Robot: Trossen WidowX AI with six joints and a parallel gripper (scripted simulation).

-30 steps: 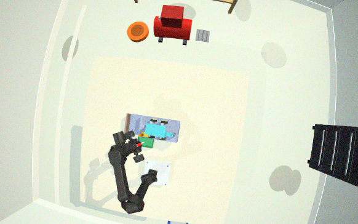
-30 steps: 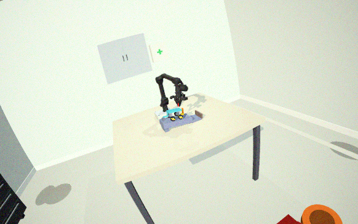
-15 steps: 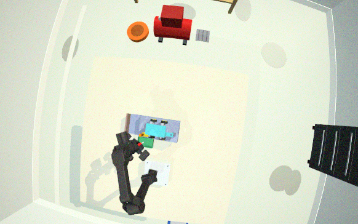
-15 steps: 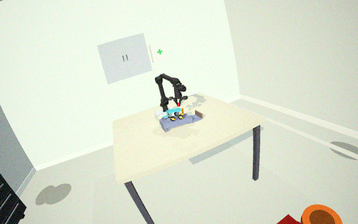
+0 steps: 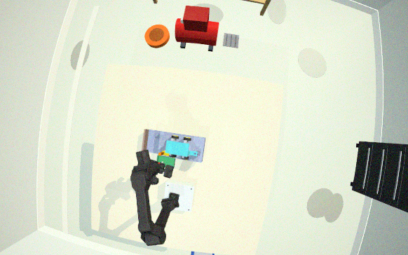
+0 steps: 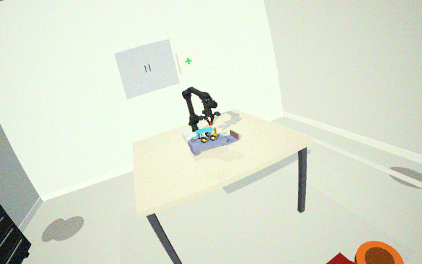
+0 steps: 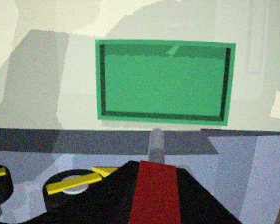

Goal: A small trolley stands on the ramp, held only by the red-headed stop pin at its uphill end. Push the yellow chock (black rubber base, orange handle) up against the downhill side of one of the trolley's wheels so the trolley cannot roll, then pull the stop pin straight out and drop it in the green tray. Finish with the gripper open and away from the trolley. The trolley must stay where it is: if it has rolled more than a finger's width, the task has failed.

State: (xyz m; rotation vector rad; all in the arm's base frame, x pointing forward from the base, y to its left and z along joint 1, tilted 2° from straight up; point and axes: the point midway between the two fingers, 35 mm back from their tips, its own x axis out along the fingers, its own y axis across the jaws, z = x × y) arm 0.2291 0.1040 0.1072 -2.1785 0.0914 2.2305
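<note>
Right now my gripper tip is 2 cm past the green tray and 14 cm above it. Round my gripper tip: cyan trolley: 11 cm ahead, 9 cm to the right, 2 cm below; stop pin: right at my gripper tip; yellow chock: 5 cm ahead, 1 cm to the right, 5 cm below.
</note>
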